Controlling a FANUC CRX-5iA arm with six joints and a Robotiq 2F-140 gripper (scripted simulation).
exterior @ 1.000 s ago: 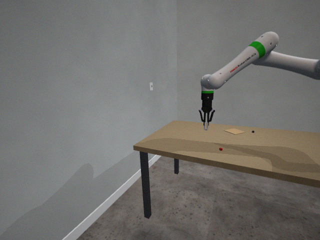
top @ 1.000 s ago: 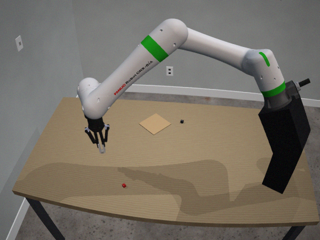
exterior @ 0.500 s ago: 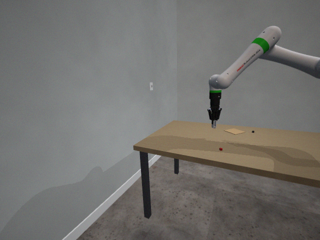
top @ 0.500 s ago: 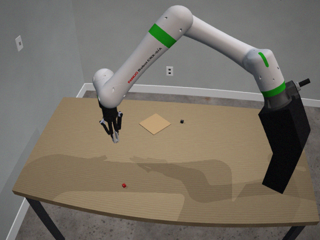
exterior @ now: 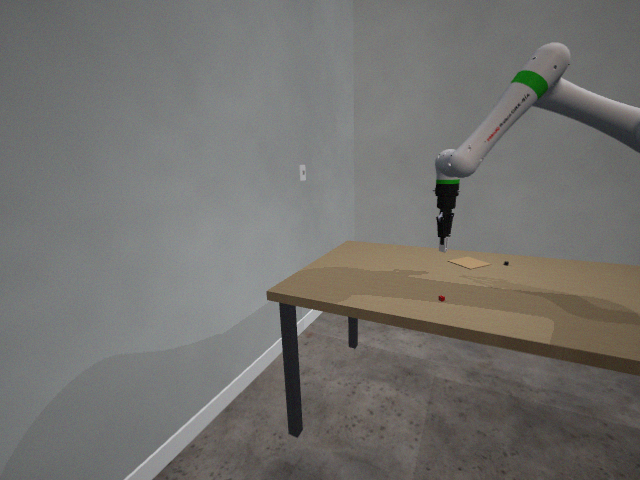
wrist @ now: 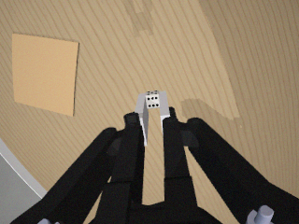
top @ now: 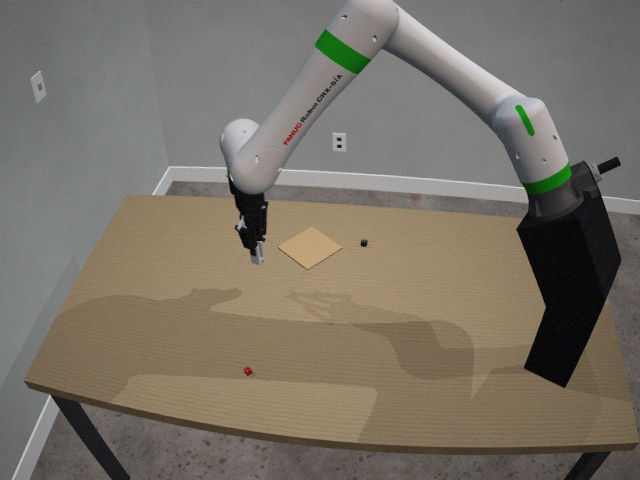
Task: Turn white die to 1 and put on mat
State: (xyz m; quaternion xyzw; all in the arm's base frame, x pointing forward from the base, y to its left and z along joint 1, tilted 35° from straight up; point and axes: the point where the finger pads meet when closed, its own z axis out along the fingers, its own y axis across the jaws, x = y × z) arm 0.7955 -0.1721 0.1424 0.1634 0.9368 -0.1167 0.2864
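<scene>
Right now the tan mat is 17 cm to the right of my hand, 13 cm below it and 13 cm behind it. Round my hand: black die: 29 cm behind, 19 cm to the right, 13 cm below; white die: 3 cm below, 1 cm behind; red die: 32 cm to the left, 13 cm below.
</scene>
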